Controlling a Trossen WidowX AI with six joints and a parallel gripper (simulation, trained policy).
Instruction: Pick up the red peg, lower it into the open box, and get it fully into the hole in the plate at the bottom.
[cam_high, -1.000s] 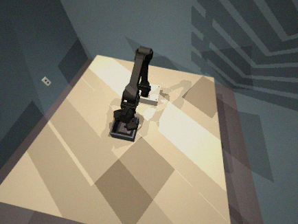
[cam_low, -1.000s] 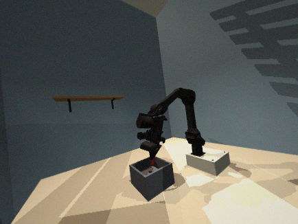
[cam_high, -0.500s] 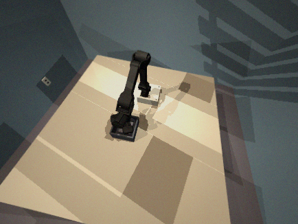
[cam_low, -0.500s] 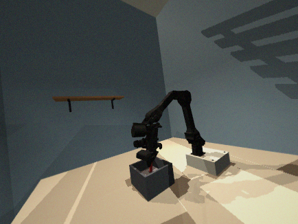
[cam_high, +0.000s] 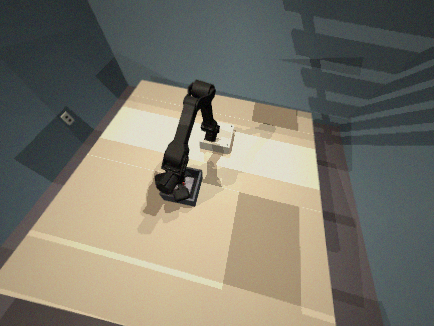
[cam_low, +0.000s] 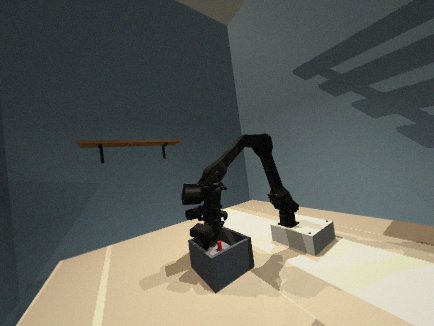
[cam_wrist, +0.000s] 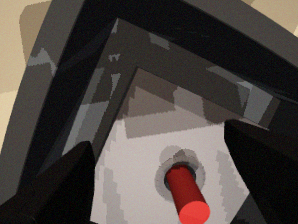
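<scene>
My gripper tip is now 3 cm past the red peg, 3 cm above it and 2 cm to the right of it. The rest, counted from my gripper tip: dark box: 5 cm below, 3 cm behind, 2 cm to the left; then light grey plate: 3 cm below, 3 cm behind, 2 cm to the left.
</scene>
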